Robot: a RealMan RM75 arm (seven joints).
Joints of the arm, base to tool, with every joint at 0 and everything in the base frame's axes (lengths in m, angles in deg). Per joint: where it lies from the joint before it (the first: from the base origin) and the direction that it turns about. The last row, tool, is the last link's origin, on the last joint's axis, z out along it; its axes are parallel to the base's.
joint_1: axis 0 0 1 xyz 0 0 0.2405
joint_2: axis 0 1 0 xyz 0 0 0
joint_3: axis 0 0 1 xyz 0 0 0.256
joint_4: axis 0 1 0 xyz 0 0 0
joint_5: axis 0 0 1 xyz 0 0 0.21
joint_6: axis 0 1 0 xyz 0 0 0
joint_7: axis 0 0 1 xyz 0 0 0.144
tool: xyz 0 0 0
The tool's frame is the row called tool.
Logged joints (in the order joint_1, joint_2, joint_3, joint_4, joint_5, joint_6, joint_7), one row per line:
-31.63 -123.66 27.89 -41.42 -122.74 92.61 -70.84
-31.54 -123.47 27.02 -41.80 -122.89 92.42 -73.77
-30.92 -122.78 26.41 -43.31 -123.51 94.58 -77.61
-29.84 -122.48 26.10 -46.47 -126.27 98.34 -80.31
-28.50 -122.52 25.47 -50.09 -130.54 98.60 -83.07
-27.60 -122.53 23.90 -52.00 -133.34 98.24 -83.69
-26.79 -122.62 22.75 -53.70 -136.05 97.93 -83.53
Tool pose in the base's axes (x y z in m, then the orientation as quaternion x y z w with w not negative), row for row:
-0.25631 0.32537 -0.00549 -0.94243 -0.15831 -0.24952 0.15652
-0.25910 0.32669 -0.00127 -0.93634 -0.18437 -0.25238 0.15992
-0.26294 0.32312 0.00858 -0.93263 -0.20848 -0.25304 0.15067
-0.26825 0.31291 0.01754 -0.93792 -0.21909 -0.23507 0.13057
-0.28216 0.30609 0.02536 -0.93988 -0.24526 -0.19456 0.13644
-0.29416 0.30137 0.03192 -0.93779 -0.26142 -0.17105 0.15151
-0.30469 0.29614 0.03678 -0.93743 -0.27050 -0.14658 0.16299
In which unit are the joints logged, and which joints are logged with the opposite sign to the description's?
The joints are logged in degrees. Opposite sign: joint_4, joint_5.
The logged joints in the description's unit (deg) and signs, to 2 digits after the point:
-31.63 -123.66 27.89 41.42 122.74 92.61 -70.84
-31.54 -123.47 27.02 41.80 122.89 92.42 -73.77
-30.92 -122.78 26.41 43.31 123.51 94.58 -77.61
-29.84 -122.48 26.10 46.47 126.27 98.34 -80.31
-28.50 -122.52 25.47 50.09 130.54 98.60 -83.07
-27.60 -122.53 23.90 52.00 133.34 98.24 -83.69
-26.79 -122.62 22.75 53.70 136.05 97.93 -83.53

